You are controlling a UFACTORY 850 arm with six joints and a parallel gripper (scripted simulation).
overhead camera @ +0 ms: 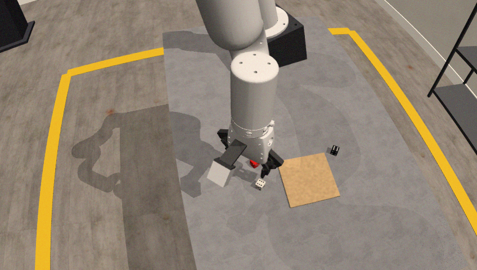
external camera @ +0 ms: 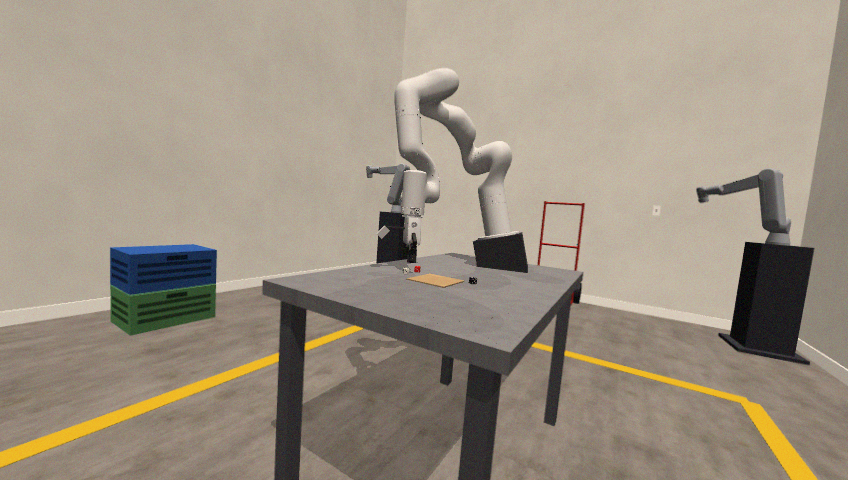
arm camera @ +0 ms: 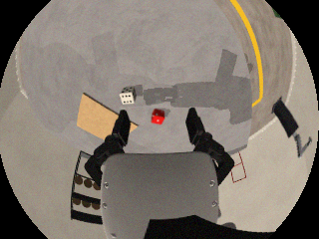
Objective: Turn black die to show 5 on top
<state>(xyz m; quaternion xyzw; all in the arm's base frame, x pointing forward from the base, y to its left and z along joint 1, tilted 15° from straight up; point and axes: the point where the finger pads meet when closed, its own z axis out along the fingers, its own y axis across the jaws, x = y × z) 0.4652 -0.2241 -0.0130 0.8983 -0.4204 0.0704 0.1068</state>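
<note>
My hand is 40 mm above the red die, 30 mm to the right of it and 20 mm past it. The rest, counted from my hand: white die (50 mm ahead, 40 mm below, 20 mm to the left); then mat (140 mm to the left, 70 mm ahead, 50 mm below); then black die (250 mm to the left, 40 mm below, 20 mm ahead).
</note>
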